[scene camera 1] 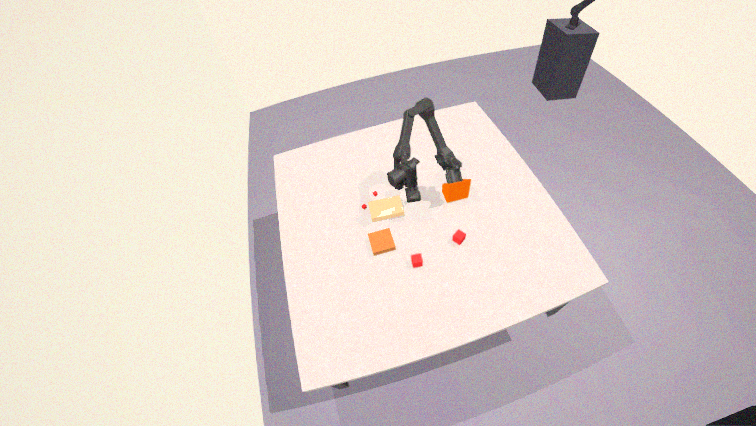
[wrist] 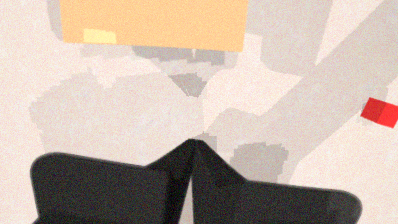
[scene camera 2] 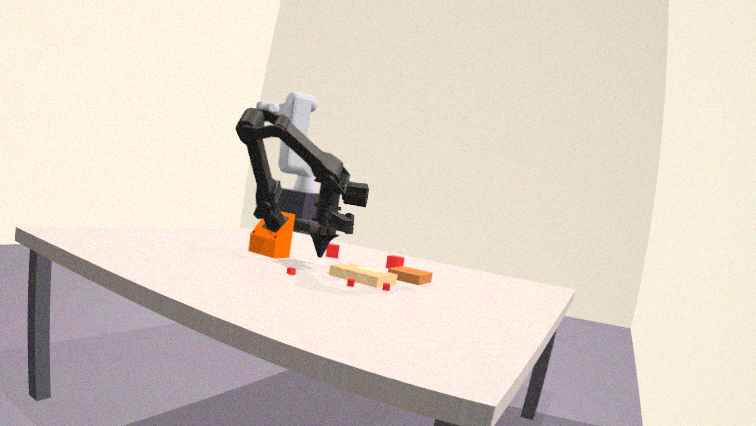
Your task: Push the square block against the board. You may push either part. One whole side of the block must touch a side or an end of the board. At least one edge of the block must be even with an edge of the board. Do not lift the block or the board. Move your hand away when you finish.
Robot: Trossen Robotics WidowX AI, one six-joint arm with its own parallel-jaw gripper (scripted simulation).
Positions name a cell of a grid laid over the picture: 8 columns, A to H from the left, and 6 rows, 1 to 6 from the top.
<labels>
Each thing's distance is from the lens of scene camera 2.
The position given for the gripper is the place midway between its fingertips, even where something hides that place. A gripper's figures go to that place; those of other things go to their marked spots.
gripper (scene camera 2: D4): 146 cm
pale tan board (scene camera 2: D4): 134 cm
</labels>
